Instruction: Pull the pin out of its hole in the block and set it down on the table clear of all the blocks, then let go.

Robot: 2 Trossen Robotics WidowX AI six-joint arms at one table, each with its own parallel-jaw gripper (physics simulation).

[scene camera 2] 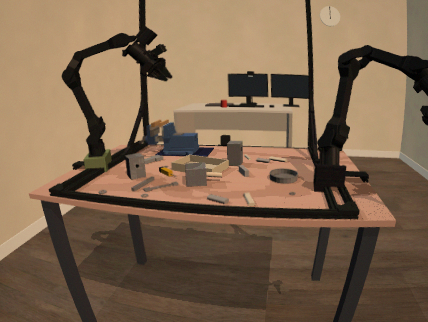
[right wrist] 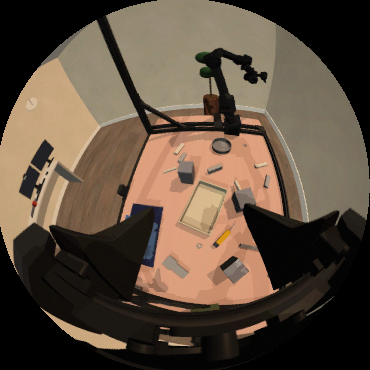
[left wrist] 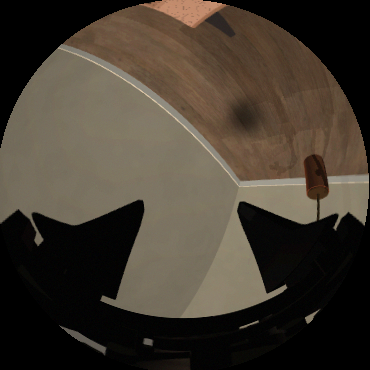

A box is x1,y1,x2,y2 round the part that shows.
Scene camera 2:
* my right gripper: [135,44,171,81]
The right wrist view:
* my right gripper: [13,203,365,369]
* shallow tray: [178,179,227,235]
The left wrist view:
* my left gripper: [0,199,363,369]
